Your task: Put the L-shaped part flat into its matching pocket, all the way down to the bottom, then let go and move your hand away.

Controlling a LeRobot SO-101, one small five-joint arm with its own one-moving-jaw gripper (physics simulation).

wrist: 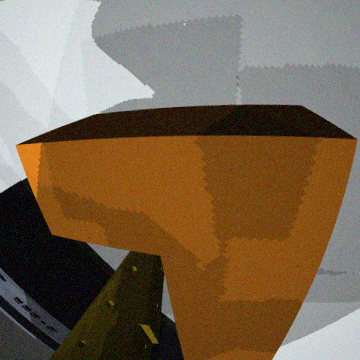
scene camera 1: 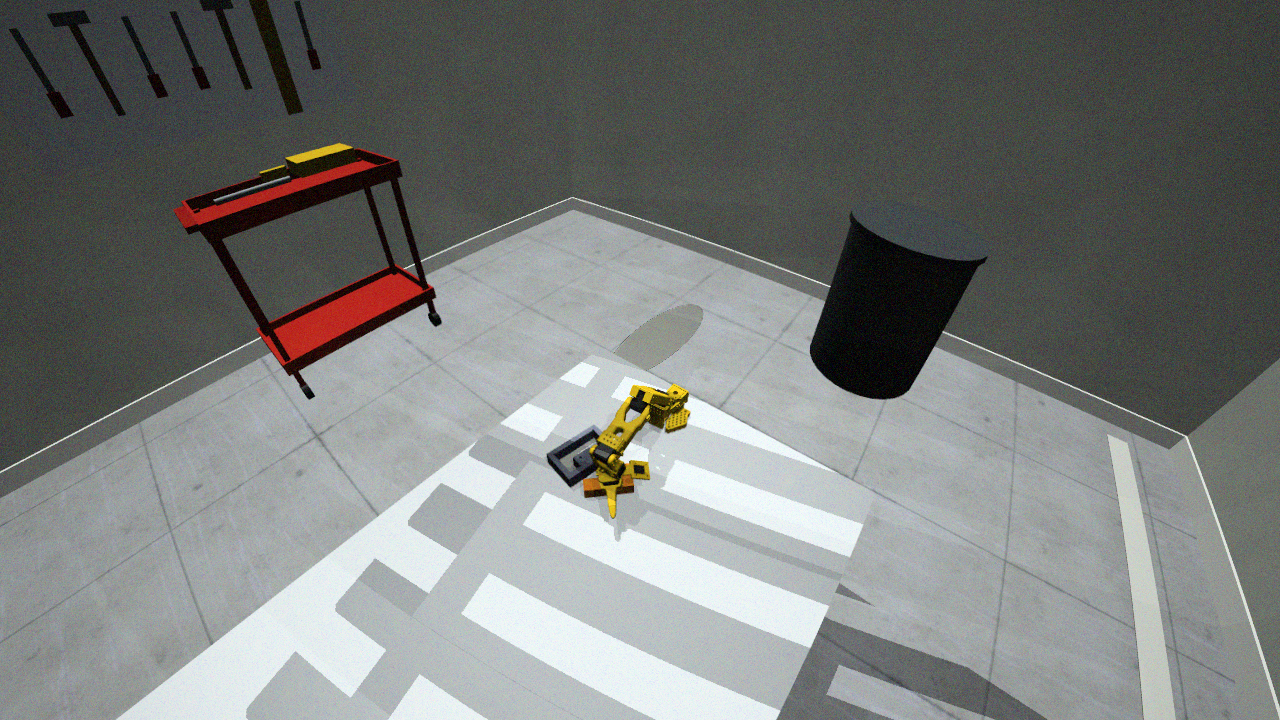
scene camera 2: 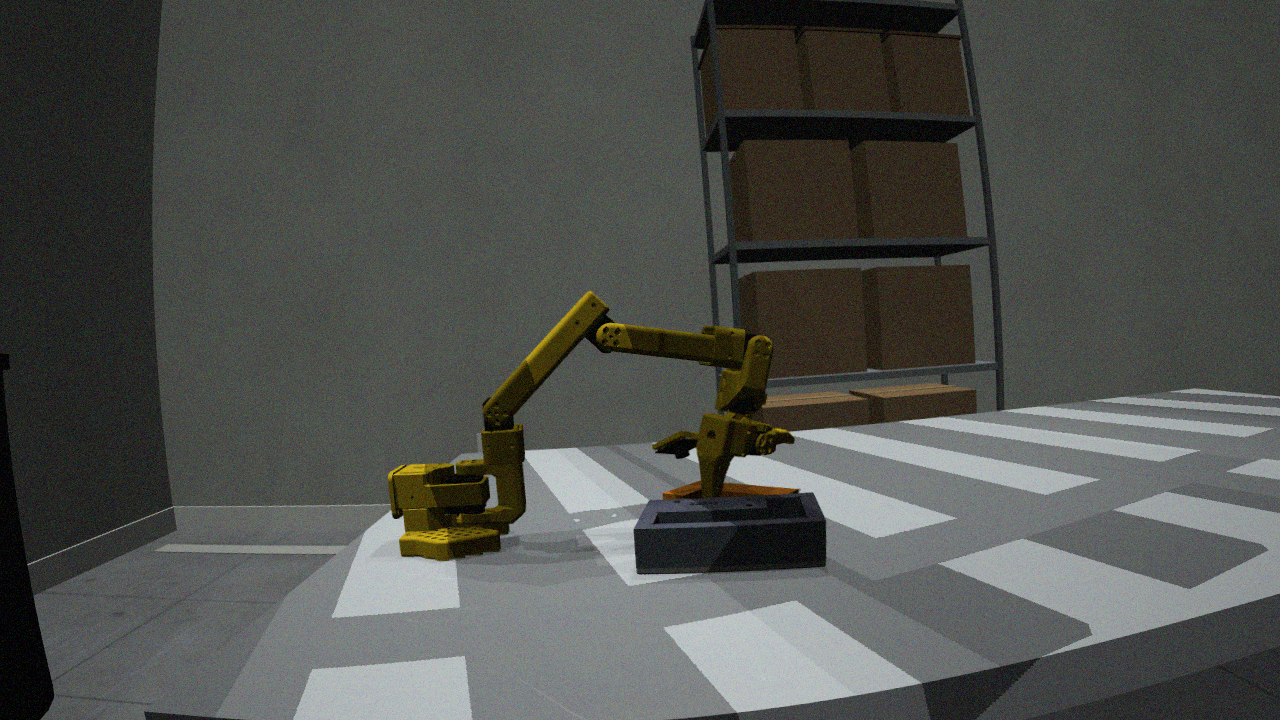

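Seen in the pictures: end effector, tool point: (wrist: 177, 223) (scene camera 1: 615, 480); arm's base, origin of the base link: (scene camera 1: 663, 421) (scene camera 2: 477, 541).
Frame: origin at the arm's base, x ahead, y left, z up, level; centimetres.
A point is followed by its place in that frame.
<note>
The orange L-shaped part (scene camera 1: 594, 488) @(x 27.3, y 0.8, z 3.0 cm) (scene camera 2: 760, 490) @(x 25.9, y 0.3, z 3.0 cm) (wrist: 260, 200) lies outside the dark pocket block (scene camera 1: 561, 471) @(x 28.9, y -7.7, z 3.4 cm) (scene camera 2: 729, 548) @(x 20.8, y -12.3, z 1.9 cm), beside it in scene view 1 and behind it in scene view 2. The block has raised walls and a dark raised shape inside; the arm covers part of it in scene view 1. My gripper (scene camera 1: 612, 499) (scene camera 2: 752, 464) is fully open, its moving jaw swung out sideways. The fixed jaw (wrist: 135, 300) @(x 21.3, y 2.2, z 3.6 cm) points down at the inner corner of the part in the wrist view, where the moving jaw does not show. The fixed tip's exact contact is hidden.
The table (scene camera 1: 760, 501) @(x 5.9, y 30.9, z 0.0 cm) (scene camera 2: 537, 626) @(x 7.5, y -19.9, z 0.0 cm) carries light and dark bands. The wrist view has a dark curved shape at lower left. A red cart (scene camera 1: 295, 207) and a black bin (scene camera 1: 886, 313) stand on the floor beyond. A shelf rack (scene camera 2: 850, 248) with boxes stands behind the table.
</note>
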